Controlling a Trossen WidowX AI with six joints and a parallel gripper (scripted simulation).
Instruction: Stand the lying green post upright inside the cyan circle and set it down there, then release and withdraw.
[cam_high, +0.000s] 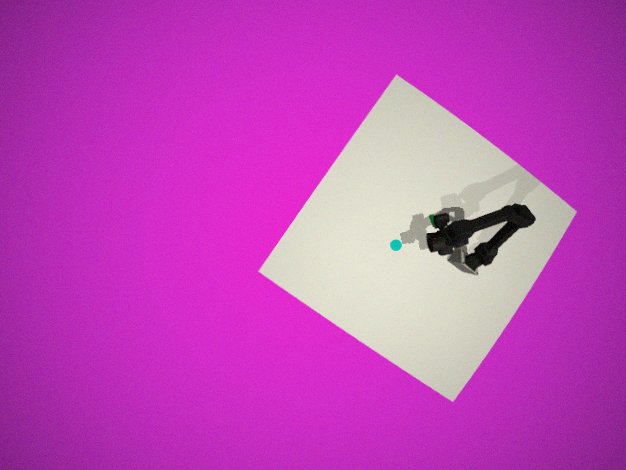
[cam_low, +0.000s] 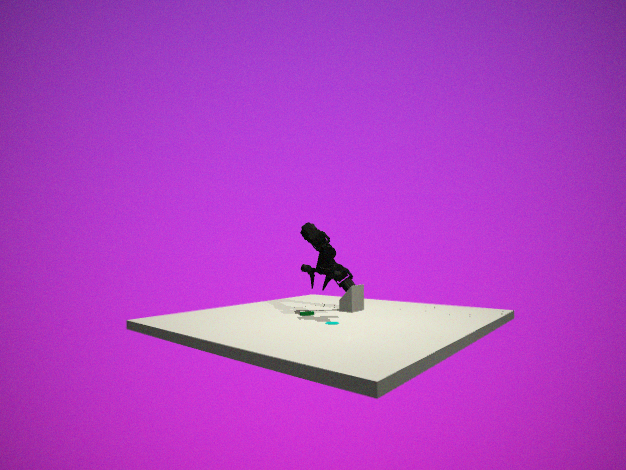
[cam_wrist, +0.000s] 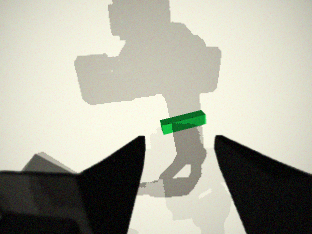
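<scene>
Right now my gripper tip is 70 mm to the left of the green post and 120 mm above it. From my gripper tip the other things lie so: cyan circle: 70 mm ahead, 150 mm to the left, 120 mm below.
</scene>
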